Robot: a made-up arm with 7 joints.
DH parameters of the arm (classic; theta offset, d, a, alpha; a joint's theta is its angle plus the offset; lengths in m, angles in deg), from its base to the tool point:
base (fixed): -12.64 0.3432 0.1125 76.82
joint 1: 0 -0.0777 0.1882 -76.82
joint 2: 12.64 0.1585 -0.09 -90
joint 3: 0 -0.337 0.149 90
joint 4: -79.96 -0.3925 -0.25 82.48
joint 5: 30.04 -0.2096 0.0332 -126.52
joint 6: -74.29 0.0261 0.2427 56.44
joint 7: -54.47 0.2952 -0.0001 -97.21
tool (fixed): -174.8 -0.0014 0 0
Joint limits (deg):
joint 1: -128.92..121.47
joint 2: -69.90..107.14
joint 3: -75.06..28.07
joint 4: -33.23..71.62
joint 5: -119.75..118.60
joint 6: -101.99..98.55
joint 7: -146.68..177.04
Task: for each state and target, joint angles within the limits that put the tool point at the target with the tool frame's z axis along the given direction. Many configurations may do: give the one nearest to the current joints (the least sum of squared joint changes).
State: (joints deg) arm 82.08 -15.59 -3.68 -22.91 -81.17 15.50 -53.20
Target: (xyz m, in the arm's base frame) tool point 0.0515 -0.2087 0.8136 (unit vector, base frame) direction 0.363 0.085 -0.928
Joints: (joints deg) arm 89.38 -5.48 -25.42 -33.23 -85.36 16.55 -80.61
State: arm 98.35 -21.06 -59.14 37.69 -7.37 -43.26 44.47
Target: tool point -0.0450 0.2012 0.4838 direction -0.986 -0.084 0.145
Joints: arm 100.09 -17.13 -60.78 22.08 -29.71 -9.15 72.45
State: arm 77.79 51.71 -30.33 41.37 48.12 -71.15 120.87
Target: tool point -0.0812 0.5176 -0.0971 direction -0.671 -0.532 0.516
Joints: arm 98.09 102.71 -63.43 12.47 40.75 -93.78 129.59
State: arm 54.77 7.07 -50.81 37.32 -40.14 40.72 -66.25
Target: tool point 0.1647 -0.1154 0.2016 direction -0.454 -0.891 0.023
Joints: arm 17.77 -17.91 -57.21 71.62 -10.51 8.56 -70.27
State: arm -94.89 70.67 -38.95 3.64 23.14 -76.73 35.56
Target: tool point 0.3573 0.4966 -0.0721 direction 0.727 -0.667 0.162
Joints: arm -105.82 46.75 -37.51 -10.52 3.44 -53.45 51.27
